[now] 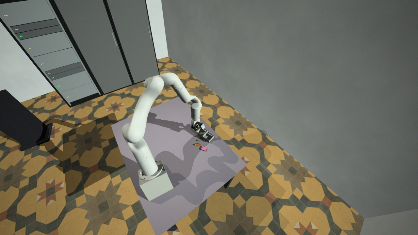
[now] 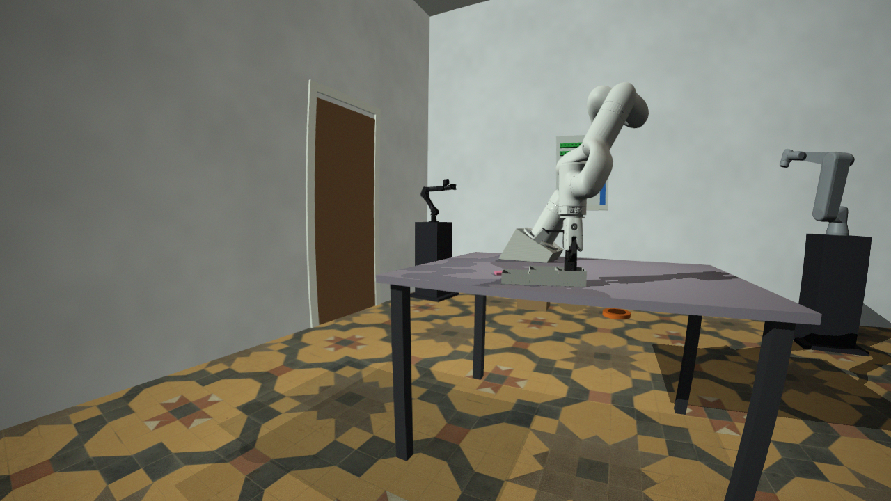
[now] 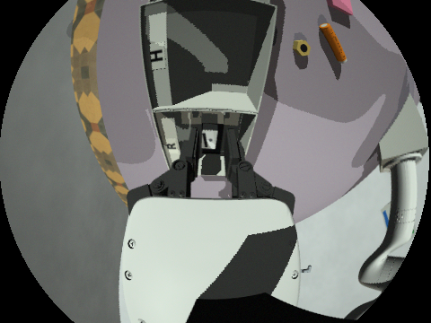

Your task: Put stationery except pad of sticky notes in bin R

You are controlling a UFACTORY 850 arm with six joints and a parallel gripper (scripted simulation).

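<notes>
Right now the silver thing is 20 mm below my hand. Round my hand: orange cylinder 70 mm behind, 170 mm to the right, 40 mm below; then eraser 10 mm to the right, 40 mm below; then ring-like thing 40 mm behind, 130 mm to the right, 50 mm below.
</notes>
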